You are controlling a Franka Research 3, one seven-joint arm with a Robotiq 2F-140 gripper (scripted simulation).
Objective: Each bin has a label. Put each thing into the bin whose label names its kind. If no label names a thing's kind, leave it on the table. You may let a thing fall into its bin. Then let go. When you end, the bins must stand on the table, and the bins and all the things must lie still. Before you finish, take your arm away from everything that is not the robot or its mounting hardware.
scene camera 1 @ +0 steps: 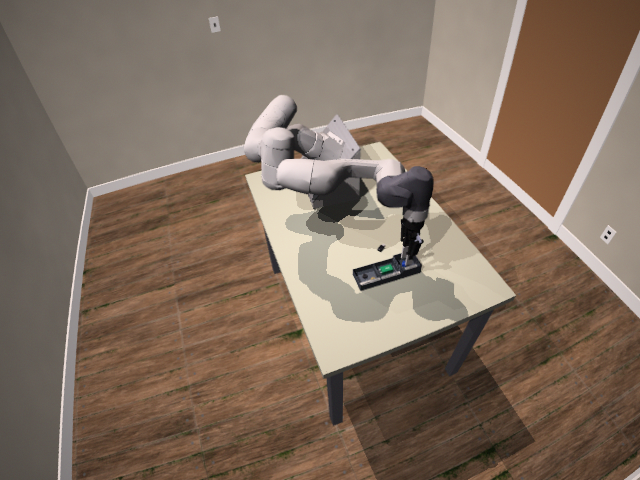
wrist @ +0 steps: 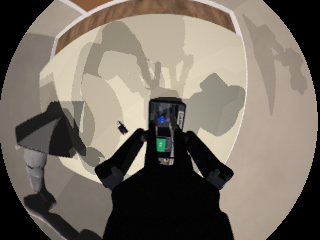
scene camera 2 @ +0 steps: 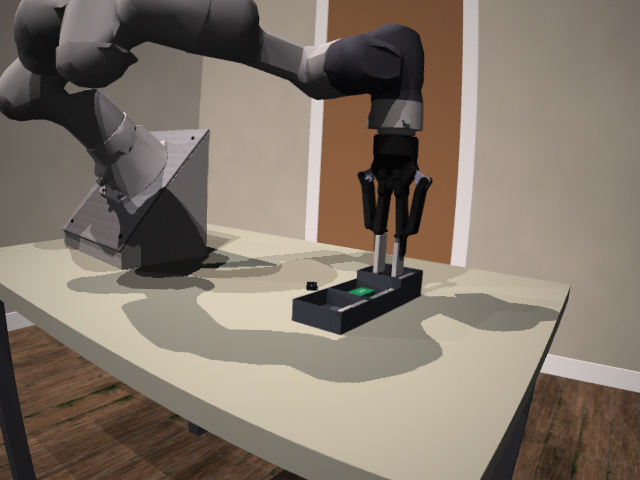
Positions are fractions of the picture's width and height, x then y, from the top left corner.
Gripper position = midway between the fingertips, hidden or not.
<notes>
I see my gripper (scene camera 2: 0.61, 0.57).
My gripper also shows in scene camera 1 (scene camera 1: 0.64, 0.54) and in the wrist view (wrist: 0.51, 0.50).
</notes>
